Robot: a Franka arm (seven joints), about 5 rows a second.
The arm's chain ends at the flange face. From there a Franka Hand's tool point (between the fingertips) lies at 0.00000 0.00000 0.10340 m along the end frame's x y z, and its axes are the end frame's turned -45 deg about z.
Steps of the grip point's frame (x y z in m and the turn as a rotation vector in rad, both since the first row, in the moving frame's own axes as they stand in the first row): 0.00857 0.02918 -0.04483 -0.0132 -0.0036 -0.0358; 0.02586 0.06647 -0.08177 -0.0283 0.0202 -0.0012; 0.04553 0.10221 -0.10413 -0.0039 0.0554 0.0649; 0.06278 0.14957 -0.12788 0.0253 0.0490 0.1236; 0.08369 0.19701 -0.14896 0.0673 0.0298 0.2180; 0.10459 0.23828 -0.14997 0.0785 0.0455 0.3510; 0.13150 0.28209 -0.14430 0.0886 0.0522 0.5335
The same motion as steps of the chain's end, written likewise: 0.02597 0.01336 -0.04482 -0.0119 0.0068 -0.0358; 0.06174 0.02813 -0.08171 -0.0057 0.0343 -0.0012; 0.10002 0.04370 -0.10397 0.0364 0.0419 0.0649; 0.14809 0.06668 -0.12772 0.0525 0.0168 0.1236; 0.20043 0.08746 -0.14868 0.0687 -0.0265 0.2180; 0.24323 0.10382 -0.14955 0.0877 -0.0233 0.3510; 0.29231 0.11697 -0.14377 0.0996 -0.0257 0.5335
